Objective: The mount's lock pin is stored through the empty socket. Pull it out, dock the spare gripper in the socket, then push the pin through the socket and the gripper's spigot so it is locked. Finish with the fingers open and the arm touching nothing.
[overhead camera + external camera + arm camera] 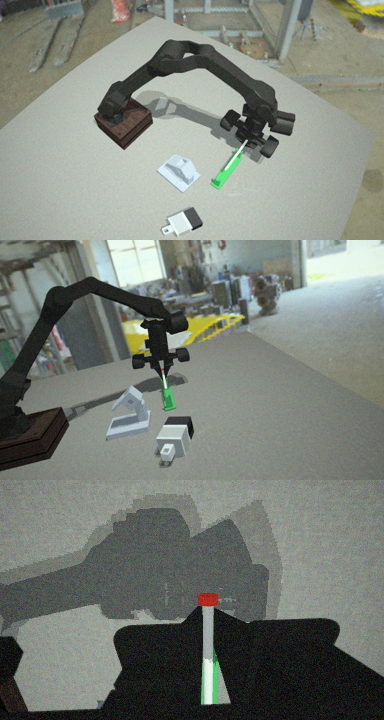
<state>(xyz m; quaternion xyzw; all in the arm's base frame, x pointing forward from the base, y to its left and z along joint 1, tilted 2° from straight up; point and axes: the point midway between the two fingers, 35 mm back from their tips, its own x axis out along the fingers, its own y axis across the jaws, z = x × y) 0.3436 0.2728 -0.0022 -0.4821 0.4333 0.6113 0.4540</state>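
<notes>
The green strip lies 10 cm to the right of my gripper tip and 2 cm ahead of it. The rest, counted from my gripper tip: socket: 22 cm to the right, 5 cm behind, 3 cm above; then spare gripper: 33 cm to the right, 7 cm ahead.
</notes>
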